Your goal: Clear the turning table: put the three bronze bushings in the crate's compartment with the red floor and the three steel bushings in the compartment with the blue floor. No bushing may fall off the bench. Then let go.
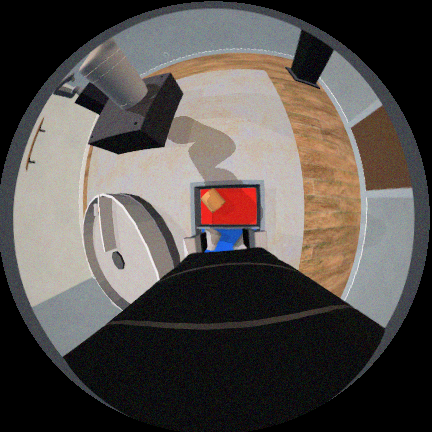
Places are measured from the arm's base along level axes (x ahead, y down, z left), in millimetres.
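Where they show: gripper, between the fingertips: (224,237); arm's base, origin of its link: (132,97).
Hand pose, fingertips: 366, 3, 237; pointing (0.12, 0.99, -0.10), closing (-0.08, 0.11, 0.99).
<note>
Things, the pixels of their top centre, and the offset from my fingertips, as dx, dy, dz. "pt": a spot on its surface instead. Level surfaces: height alone.
- bronze bushing, centre of its top: (210,199) -56, +79, -33
- red floor, height of its surface: dy +117
- crate's, a spot on its surface: (194,206) pt -43, +76, -67
- turning table, centre of its top: (116,260) +117, +62, -347
- pale guide strip, a spot on its surface: (106,230) pt +14, +42, -345
- bench, height of its surface: dy +123
A bronze bushing (213,200) shows tilted over the left part of the red floor (242,207), inside the crate's (194,206) far compartment; whether it rests on the floor is unclear. My gripper (224,237) is open, with nothing between the fingers, above the near compartment with the blue floor (231,236). Two grey pieces (212,239) (240,243), which look like steel bushings, show between the fingers' outlines over the blue floor, partly hidden by the gripper body. The turning table (135,250) stands at the left; its right part is hidden.
The turning table has a raised rim, a pale guide strip (106,230) and a dark disc (118,260). A dark block with a grey column (117,75) stands on the bench (260,120) at the upper left. The bench's right edge borders the wooden floor (325,175).
</note>
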